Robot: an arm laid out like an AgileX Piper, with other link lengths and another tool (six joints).
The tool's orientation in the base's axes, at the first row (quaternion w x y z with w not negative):
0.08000 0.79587 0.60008 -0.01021
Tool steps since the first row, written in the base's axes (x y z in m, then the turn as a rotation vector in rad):
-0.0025 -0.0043 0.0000 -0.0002 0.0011 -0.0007
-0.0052 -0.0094 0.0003 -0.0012 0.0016 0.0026
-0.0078 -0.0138 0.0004 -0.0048 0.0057 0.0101
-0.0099 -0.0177 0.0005 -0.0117 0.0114 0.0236
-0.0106 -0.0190 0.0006 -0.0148 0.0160 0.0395
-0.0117 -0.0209 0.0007 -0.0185 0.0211 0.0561
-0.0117 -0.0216 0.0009 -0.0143 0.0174 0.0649
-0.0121 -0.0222 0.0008 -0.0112 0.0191 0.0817
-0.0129 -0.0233 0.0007 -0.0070 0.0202 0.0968
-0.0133 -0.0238 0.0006 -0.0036 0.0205 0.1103
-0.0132 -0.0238 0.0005 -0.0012 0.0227 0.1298
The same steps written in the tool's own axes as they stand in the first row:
-0.0048 -0.0012 0.0004 0.0011 -0.0006 0.0005
-0.0105 -0.0024 0.0006 0.0009 -0.0013 -0.0029
-0.0154 -0.0037 0.0009 0.0030 -0.0050 -0.0111
-0.0197 -0.0047 0.0012 0.0049 -0.0115 -0.0258
-0.0211 -0.0050 0.0012 0.0067 -0.0139 -0.0424
-0.0233 -0.0055 0.0013 0.0086 -0.0169 -0.0598
-0.0240 -0.0053 0.0012 0.0053 -0.0109 -0.0676
-0.0246 -0.0056 0.0013 0.0059 -0.0064 -0.0842
-0.0259 -0.0060 0.0015 0.0064 -0.0010 -0.0989
-0.0265 -0.0063 0.0017 0.0062 0.0038 -0.1120
-0.0264 -0.0062 0.0018 0.0067 0.0077 -0.1314

